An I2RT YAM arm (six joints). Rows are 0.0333 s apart.
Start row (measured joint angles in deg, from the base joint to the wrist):
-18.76 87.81 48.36 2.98 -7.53 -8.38
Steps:
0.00 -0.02 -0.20 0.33 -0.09 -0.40
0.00 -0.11 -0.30 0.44 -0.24 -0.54
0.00 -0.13 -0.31 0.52 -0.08 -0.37
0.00 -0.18 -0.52 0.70 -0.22 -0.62
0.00 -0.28 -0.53 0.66 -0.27 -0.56
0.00 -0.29 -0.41 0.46 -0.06 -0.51
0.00 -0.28 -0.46 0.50 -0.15 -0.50
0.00 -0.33 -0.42 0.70 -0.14 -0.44
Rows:
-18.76 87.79 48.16 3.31 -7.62 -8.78
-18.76 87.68 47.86 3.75 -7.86 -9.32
-18.76 87.55 47.55 4.27 -7.94 -9.69
-18.76 87.37 47.03 4.97 -8.16 -10.31
-18.76 87.09 46.50 5.63 -8.43 -10.87
-18.76 86.80 46.09 6.09 -8.49 -11.38
-18.76 86.52 45.63 6.59 -8.64 -11.88
-18.76 86.19 45.21 7.29 -8.78 -12.32

